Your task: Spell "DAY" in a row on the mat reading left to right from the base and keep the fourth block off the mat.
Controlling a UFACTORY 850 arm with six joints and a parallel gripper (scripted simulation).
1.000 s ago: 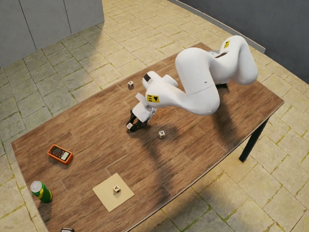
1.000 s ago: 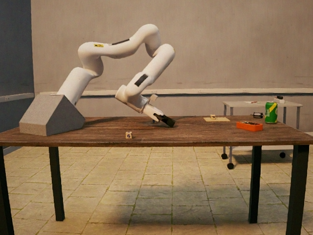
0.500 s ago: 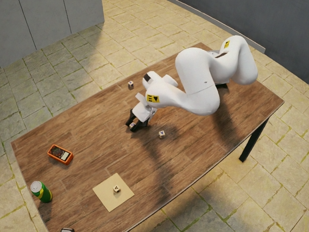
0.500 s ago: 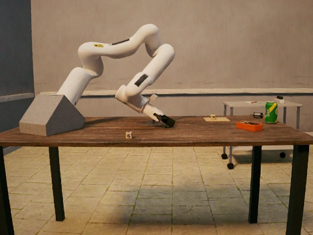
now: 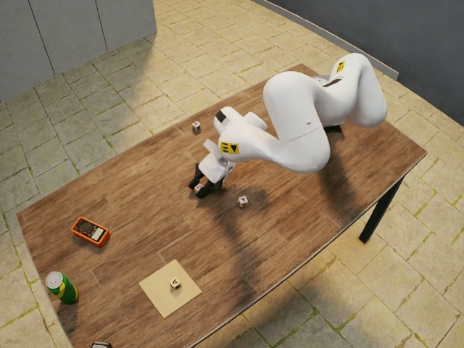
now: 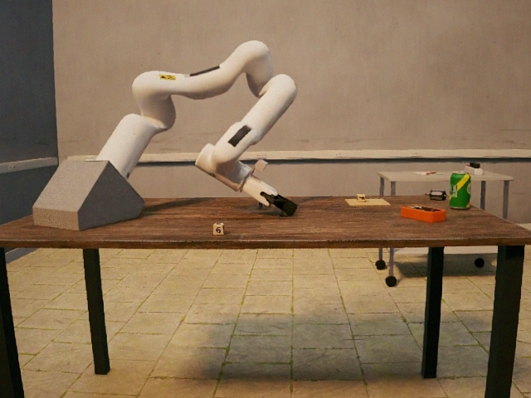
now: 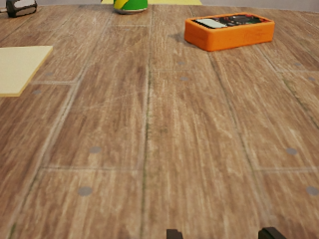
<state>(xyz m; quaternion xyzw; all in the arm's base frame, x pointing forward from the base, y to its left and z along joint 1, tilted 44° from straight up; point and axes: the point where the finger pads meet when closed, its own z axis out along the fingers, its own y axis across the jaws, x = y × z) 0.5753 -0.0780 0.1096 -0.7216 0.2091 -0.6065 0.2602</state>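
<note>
Now: hand 27 cm short of the tan mat, 25 cm to the right of it and 2 cm above it. Also, from my hand: dark object (53 cm ahead, 31 cm to the left, 1 cm below).
</note>
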